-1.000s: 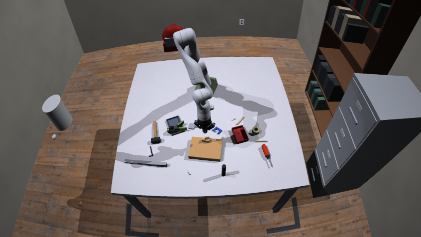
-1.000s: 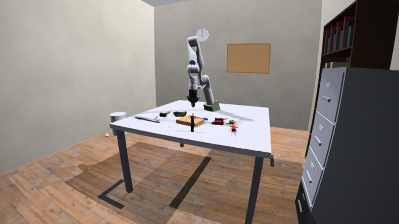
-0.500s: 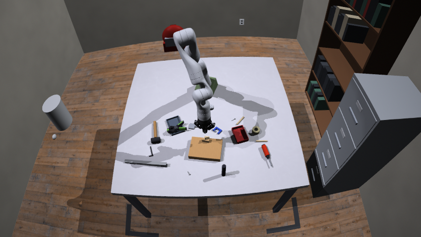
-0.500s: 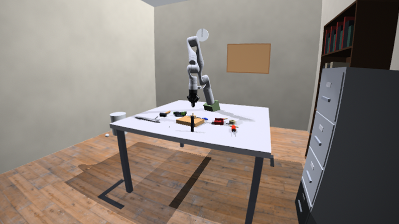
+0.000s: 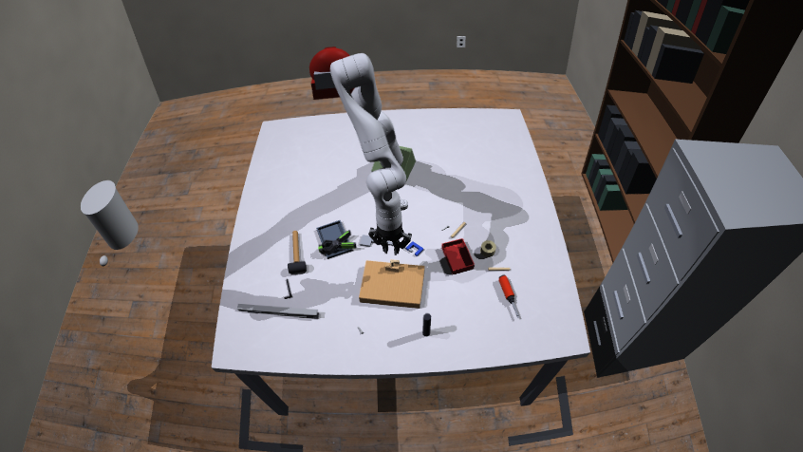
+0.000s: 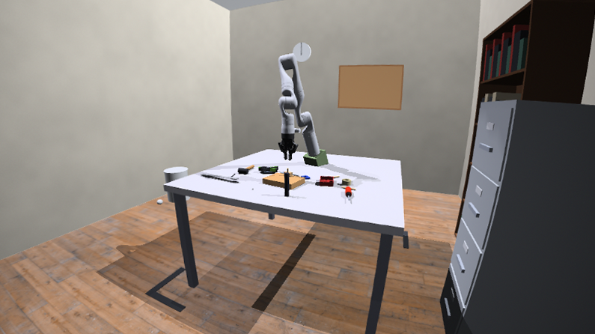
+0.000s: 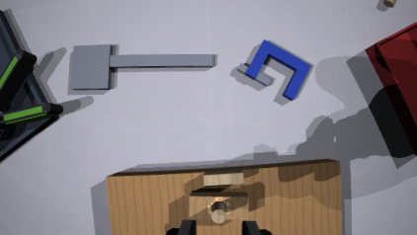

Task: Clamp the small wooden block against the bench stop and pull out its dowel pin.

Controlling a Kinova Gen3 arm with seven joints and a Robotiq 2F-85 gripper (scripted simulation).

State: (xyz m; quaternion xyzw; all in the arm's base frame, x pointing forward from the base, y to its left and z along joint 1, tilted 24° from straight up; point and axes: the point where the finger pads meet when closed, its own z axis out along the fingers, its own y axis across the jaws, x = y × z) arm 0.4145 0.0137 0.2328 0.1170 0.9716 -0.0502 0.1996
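Right now my hand is 90 mm above the round dowel pin. From my hand the other things lie so: grey t-shaped tool 140 mm behind, 50 mm to the right, 140 mm below; then wooden bench board 50 mm ahead, 120 mm below; then wooden block 110 mm below.
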